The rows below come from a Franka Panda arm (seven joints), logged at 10 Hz.
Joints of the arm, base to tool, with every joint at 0 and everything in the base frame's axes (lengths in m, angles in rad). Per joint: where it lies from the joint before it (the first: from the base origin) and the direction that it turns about. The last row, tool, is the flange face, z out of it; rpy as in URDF.
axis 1: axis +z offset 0 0 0.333
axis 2: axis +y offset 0 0 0
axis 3: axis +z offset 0 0 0.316
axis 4: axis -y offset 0.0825 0 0
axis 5: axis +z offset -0.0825 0 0.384
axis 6: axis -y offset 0 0 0
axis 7: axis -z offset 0.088 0 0
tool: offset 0 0 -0.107 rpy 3.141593 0 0
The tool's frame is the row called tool.
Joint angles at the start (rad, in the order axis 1, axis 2, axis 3, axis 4, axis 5, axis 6, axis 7): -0.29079 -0.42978 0.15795 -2.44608 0.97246 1.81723 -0.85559
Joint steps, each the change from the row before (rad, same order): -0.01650 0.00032 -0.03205 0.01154 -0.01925 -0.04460 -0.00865; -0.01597 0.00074 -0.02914 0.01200 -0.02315 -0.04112 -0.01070; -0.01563 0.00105 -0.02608 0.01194 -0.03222 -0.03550 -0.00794; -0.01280 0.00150 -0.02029 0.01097 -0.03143 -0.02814 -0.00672; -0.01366 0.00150 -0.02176 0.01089 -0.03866 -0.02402 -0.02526; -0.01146 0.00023 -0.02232 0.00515 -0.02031 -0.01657 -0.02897; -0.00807 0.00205 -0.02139 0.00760 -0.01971 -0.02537 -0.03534; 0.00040 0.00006 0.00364 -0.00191 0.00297 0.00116 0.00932; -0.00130 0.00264 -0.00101 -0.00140 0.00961 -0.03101 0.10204; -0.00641 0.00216 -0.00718 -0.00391 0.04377 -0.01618 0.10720; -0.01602 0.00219 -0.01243 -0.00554 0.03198 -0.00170 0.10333
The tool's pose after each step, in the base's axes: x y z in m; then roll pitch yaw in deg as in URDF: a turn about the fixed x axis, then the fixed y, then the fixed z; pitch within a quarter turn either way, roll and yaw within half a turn. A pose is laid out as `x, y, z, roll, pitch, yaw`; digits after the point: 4 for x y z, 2 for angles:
0.4109, -0.0003, 0.4717, -132.92, -20.04, 11.01
0.4077, -0.0163, 0.4759, -132.47, -19.89, 11.06
0.4040, -0.0320, 0.4792, -132.67, -19.47, 11.37
0.4005, -0.0449, 0.4817, -133.14, -18.99, 11.82
0.3963, -0.0597, 0.4837, -134.29, -19.13, 13.03
0.3921, -0.0732, 0.4850, -134.74, -19.85, 13.54
0.3877, -0.0842, 0.4863, -134.96, -20.63, 14.77
0.3880, -0.0823, 0.4855, -134.73, -20.23, 14.44
0.3858, -0.0795, 0.4840, -131.69, -15.35, 10.54
0.3854, -0.0806, 0.4847, -127.82, -11.18, 4.77
0.3839, -0.0897, 0.4842, -125.20, -6.83, -1.33

